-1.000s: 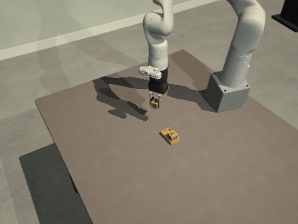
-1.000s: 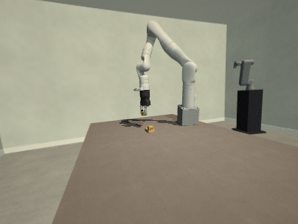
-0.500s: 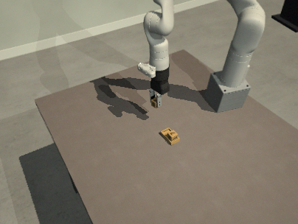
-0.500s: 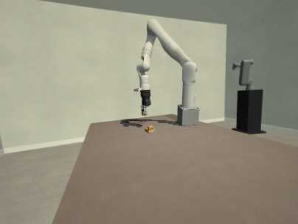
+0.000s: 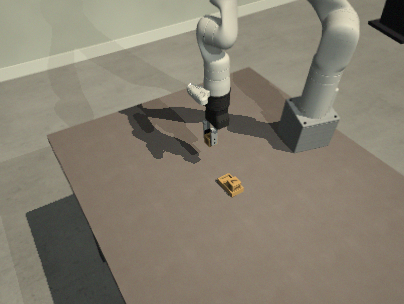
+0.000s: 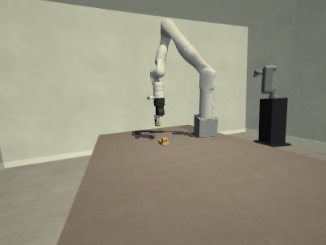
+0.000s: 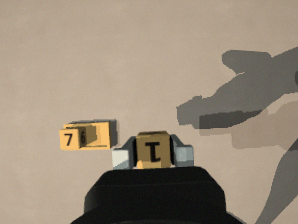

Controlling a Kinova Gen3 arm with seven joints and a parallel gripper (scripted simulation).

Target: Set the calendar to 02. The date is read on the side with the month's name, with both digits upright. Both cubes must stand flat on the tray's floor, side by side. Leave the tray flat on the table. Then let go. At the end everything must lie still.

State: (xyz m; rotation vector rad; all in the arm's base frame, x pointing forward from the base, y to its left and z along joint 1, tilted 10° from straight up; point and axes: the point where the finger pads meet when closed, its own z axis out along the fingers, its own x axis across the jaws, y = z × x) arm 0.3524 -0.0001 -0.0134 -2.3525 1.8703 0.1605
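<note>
Right now my hand is 12 cm above the tray, 11 cm to the right of it and 3 cm past it. Also, from my hand: orange cube (1 cm below).
</note>
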